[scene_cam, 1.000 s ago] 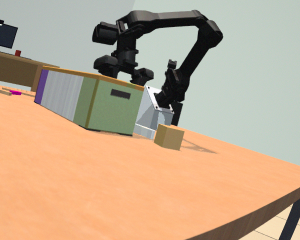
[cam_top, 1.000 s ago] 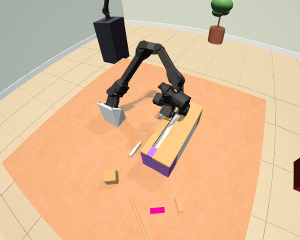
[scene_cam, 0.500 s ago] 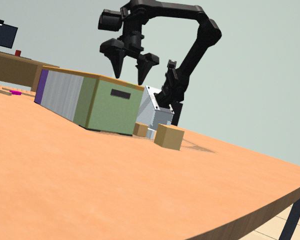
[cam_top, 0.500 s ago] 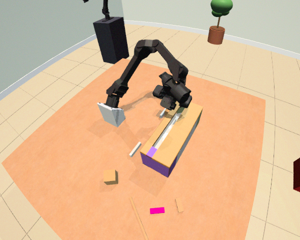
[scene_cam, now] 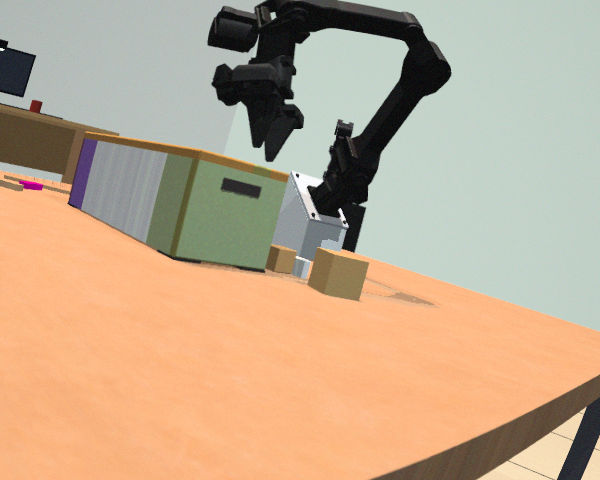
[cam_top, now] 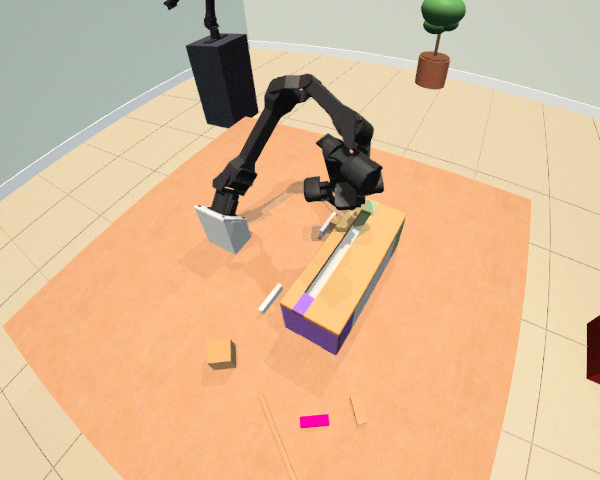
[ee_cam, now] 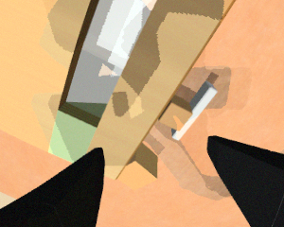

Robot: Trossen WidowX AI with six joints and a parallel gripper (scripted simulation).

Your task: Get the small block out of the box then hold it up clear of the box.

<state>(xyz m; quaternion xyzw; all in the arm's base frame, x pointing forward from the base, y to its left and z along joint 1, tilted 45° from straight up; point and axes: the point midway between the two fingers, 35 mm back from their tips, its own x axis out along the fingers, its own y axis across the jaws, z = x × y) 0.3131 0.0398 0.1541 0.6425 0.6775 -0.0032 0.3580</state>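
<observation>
Now: the tan block 40 mm behind my gripper tip, 40 mm to the left of it and 130 mm below it. The rest, counted from my gripper tip: long box 30 mm ahead, 120 mm to the right, 90 mm below; thin stick 110 mm ahead, 540 mm to the right, 140 mm below.
</observation>
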